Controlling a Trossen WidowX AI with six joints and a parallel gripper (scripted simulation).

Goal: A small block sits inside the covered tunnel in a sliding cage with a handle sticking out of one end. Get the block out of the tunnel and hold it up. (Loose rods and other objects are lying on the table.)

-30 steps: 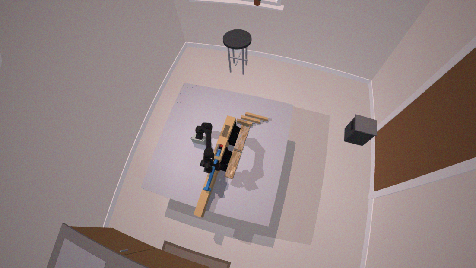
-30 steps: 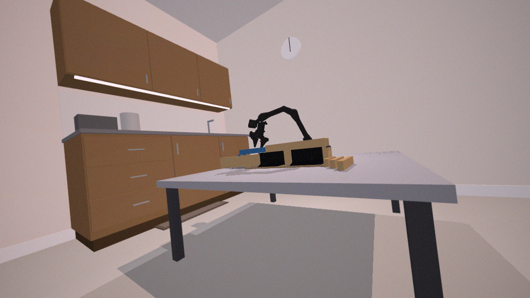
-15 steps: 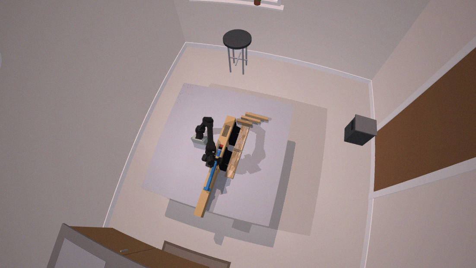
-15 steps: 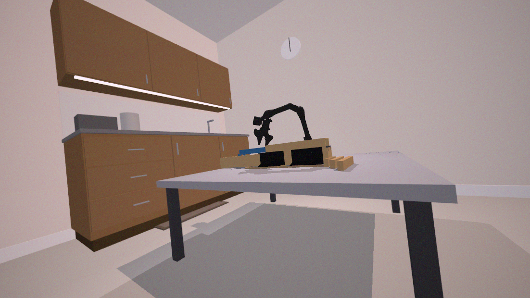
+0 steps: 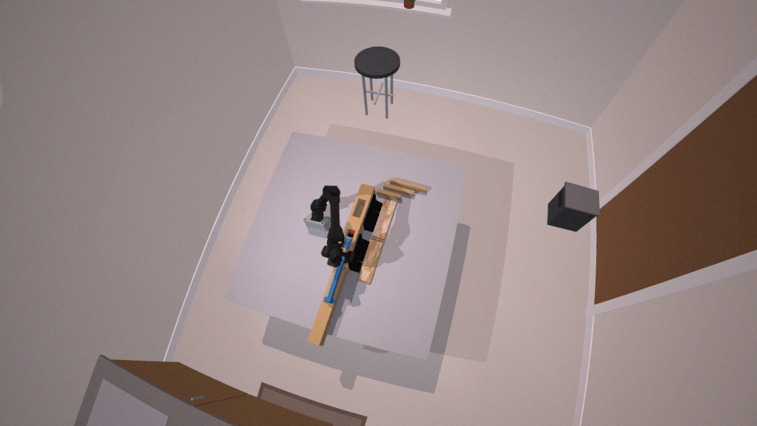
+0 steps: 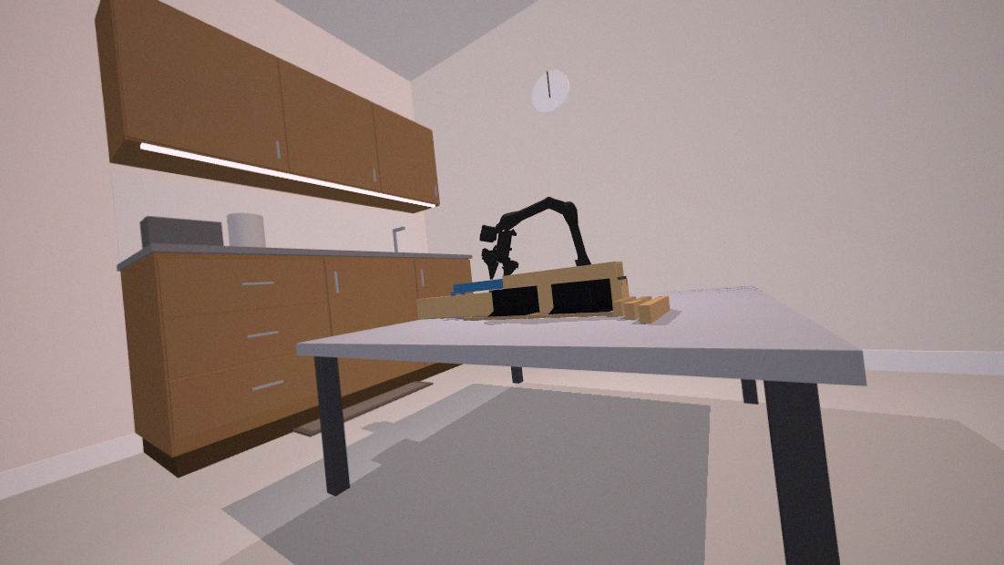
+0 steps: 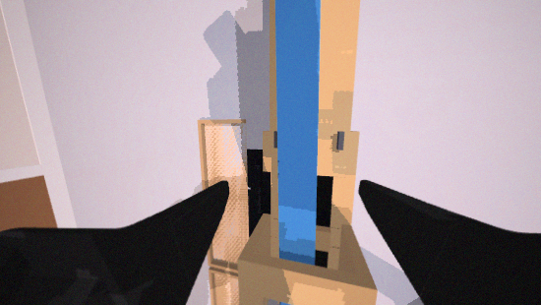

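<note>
My gripper tip is now 7 cm above the covered tunnel, 3 cm to the right of it and 2 cm short of it. The rest, counted from my gripper tip: red block 20 cm to the left, 3 cm below, 1 cm ahead.
</note>
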